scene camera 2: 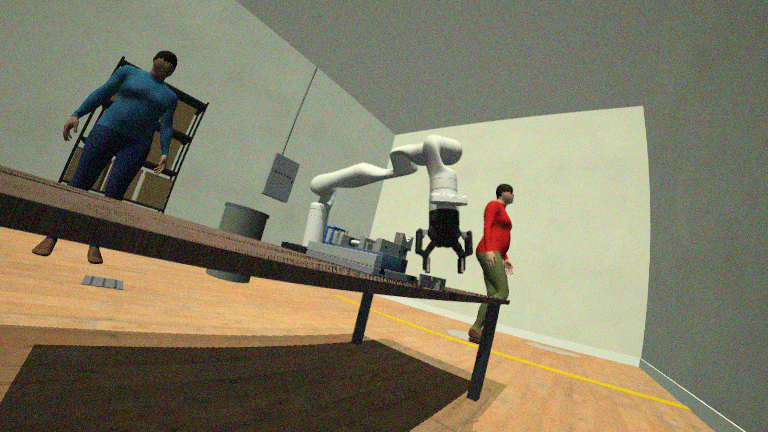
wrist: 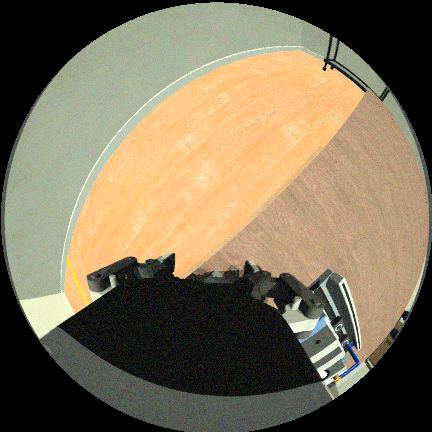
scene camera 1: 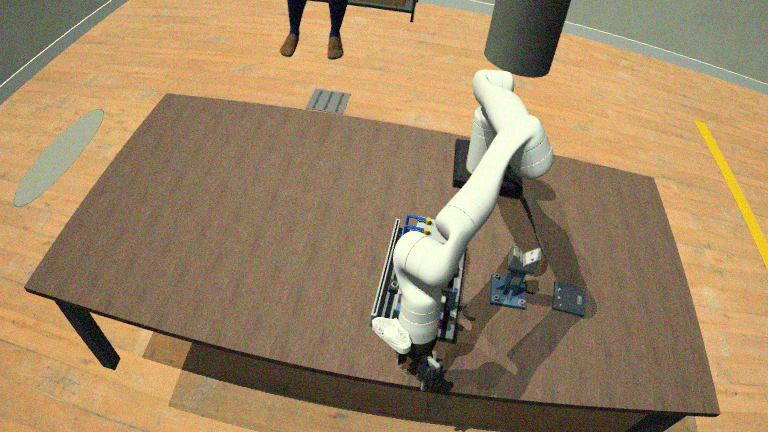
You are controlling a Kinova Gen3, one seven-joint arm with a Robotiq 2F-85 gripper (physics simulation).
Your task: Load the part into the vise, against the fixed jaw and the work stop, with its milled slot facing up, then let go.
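Frame: origin at the arm's base, x back, y up, z left, level; centimetres.
Where they show: gripper, fingertip midpoint: (scene camera 2: pixel 444 273) (wrist: pixel 208 265) (scene camera 1: pixel 413 375).
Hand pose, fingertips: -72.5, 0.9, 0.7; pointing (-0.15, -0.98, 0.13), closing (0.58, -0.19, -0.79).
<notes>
After its pixels a point has its place, as x, y, z.
My gripper (scene camera 1: pixel 414 370) {-72.5, 0.9, 0.7} (scene camera 2: pixel 443 267) {-72.5, 0.9, 0.7} (wrist: pixel 208 265) {-72.5, 0.9, 0.7} is open, with its fingers wide apart and pointing down, above the table near its front edge. A small grey block (scene camera 2: pixel 432 282) {-69.3, -1.8, 1.1} with a notch in its top, which looks like the part, sits on the table below and slightly left of the fingers in the second scene view. A grey piece (wrist: pixel 217 275) {-70.5, -1.8, 1.4} shows partly between the fingers in the wrist view, mostly hidden by the gripper body. The vise (scene camera 1: pixel 385 274) {-50.4, 1.7, -13.2} (scene camera 2: pixel 343 257) {-50.9, -0.8, -14.0} (wrist: pixel 320 342) {-57.3, 5.0, -6.3} stands beside the gripper; the arm hides its jaws and work stop from above.
A stand with a blue base (scene camera 1: pixel 507 292) {-41.8, -1.2, 16.0} and a grey V-shaped top (scene camera 1: pixel 523 260) {-40.3, 9.8, 16.3} is right of the vise. A dark flat plate (scene camera 1: pixel 569 298) {-36.5, -2.5, 32.9} lies farther right. Blue bars (scene camera 1: pixel 416 217) {-35.7, 7.6, -11.1} (wrist: pixel 353 354) rise at the vise's far end. The table (scene camera 1: pixel 241 214) {-44.0, -3.3, -56.2} ends close to the gripper.
</notes>
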